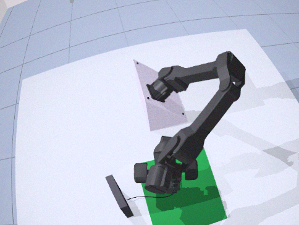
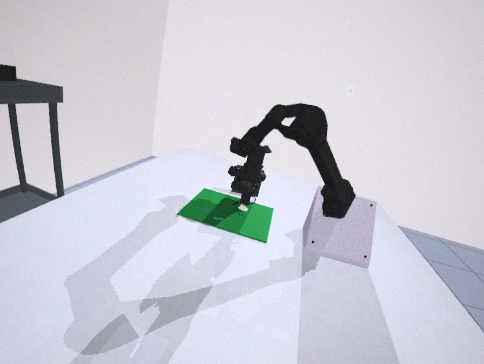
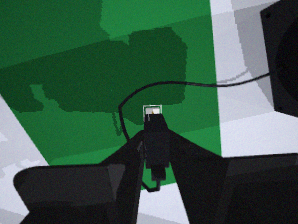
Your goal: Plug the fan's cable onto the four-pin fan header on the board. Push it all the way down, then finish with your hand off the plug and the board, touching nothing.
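The white four-pin header lies 40 mm below my gripper tip. The rest, counted from my gripper tip: green board: 40 mm ahead, 40 mm to the left, 50 mm below; then dark fan plug: 10 mm above; then dark fan: 10 mm ahead, 150 mm to the right, 20 mm above.
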